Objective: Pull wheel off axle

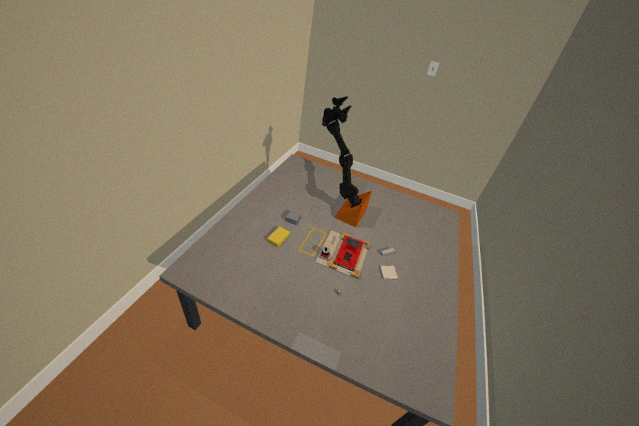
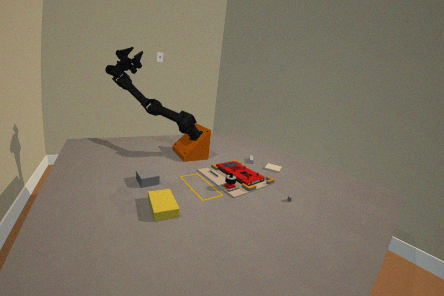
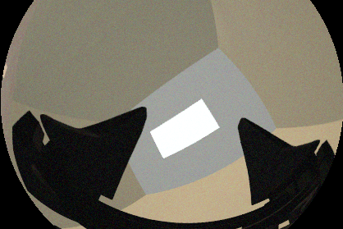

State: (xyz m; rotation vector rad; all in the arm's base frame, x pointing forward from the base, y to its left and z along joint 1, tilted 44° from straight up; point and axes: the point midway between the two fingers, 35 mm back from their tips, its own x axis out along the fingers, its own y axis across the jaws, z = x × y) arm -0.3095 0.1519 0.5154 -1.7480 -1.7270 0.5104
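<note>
The wheel is 74 cm ahead of my gripper tip, 14 cm to the left of it and 52 cm below it. Round my gripper tip: upright axle 74 cm ahead, 14 cm to the left, 53 cm below; yellow block 73 cm ahead, 12 cm to the right, 55 cm below; grey block 56 cm ahead, 10 cm to the right, 54 cm below.
</note>
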